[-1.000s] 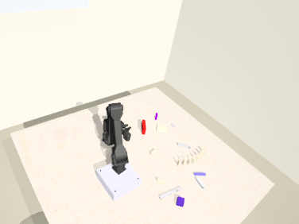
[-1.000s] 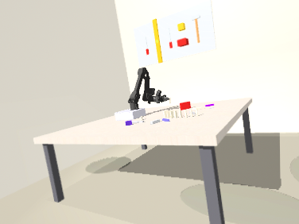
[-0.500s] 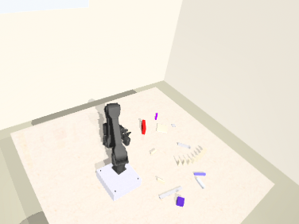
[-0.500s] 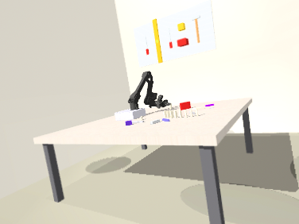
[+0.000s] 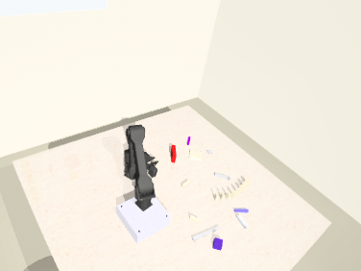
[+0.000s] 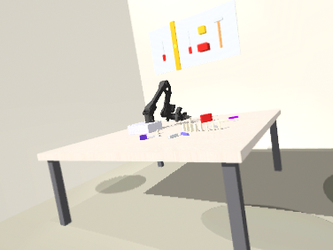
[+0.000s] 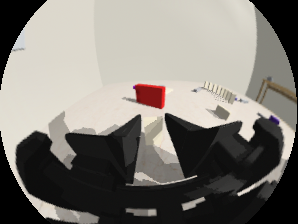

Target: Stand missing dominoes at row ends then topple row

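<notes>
My gripper tip is 130 mm short of the red block, 10 mm to the left of it and 20 mm above it. Also, from my gripper tip: flat cream block (260 mm ahead, 100 mm to the right, 40 mm below); purple cube (130 mm behind, 570 mm to the right, 30 mm below); grey bar (120 mm behind, 490 mm to the right, 40 mm below).
</notes>
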